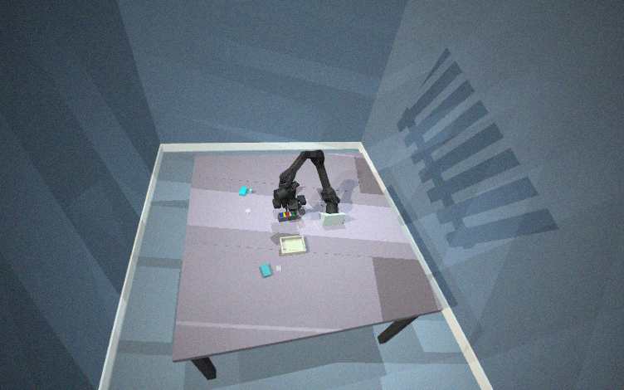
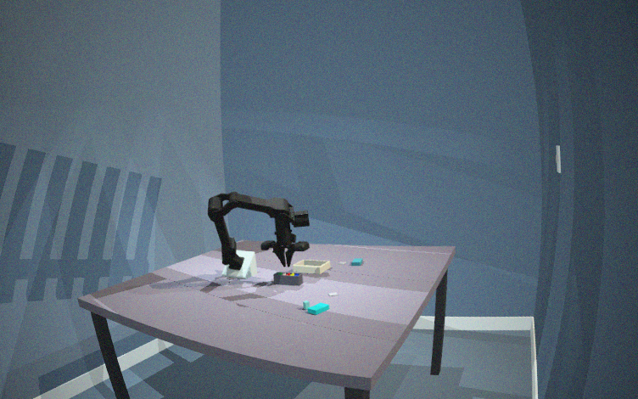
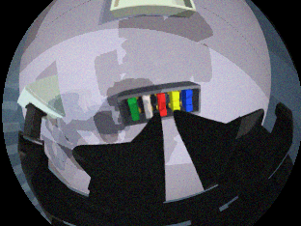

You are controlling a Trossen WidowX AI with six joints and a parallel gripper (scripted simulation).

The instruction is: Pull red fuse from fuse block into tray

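Right now my gripper tip is 4 cm above the red fuse. Round my gripper tip: tray: 20 cm to the left, 7 cm below.
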